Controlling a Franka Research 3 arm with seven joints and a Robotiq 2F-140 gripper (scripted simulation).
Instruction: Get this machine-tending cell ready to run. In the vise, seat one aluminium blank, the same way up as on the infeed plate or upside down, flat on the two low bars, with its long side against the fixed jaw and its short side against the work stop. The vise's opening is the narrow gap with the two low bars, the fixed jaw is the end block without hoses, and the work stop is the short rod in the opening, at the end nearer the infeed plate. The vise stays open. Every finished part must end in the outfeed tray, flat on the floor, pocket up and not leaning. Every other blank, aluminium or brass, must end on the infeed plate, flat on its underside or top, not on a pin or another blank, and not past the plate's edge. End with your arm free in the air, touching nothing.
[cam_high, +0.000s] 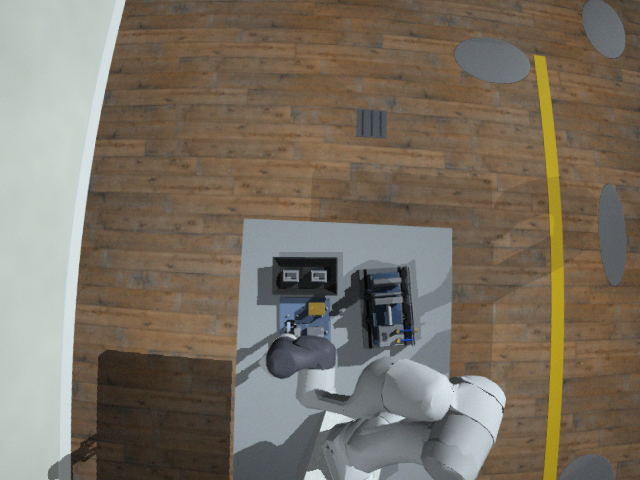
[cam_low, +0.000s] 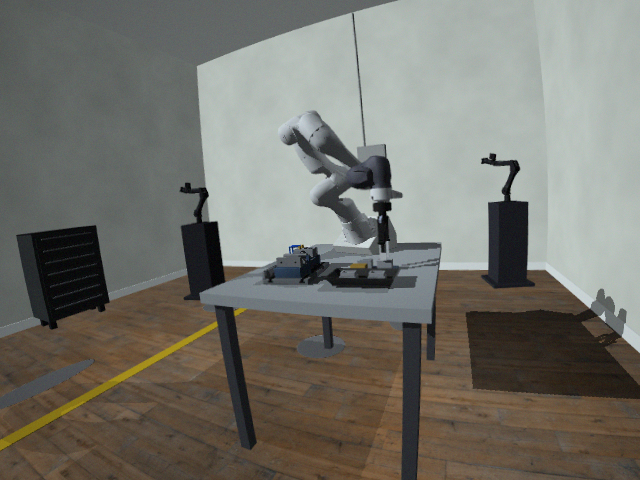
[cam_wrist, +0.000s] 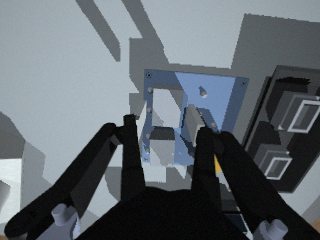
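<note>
Now: hand 100 mm to the left of the brass blank, 70 mm short of it and 50 mm above it. The rest, counted from my hand: vise (360 mm to the right, 40 mm below, 30 mm ahead).
</note>
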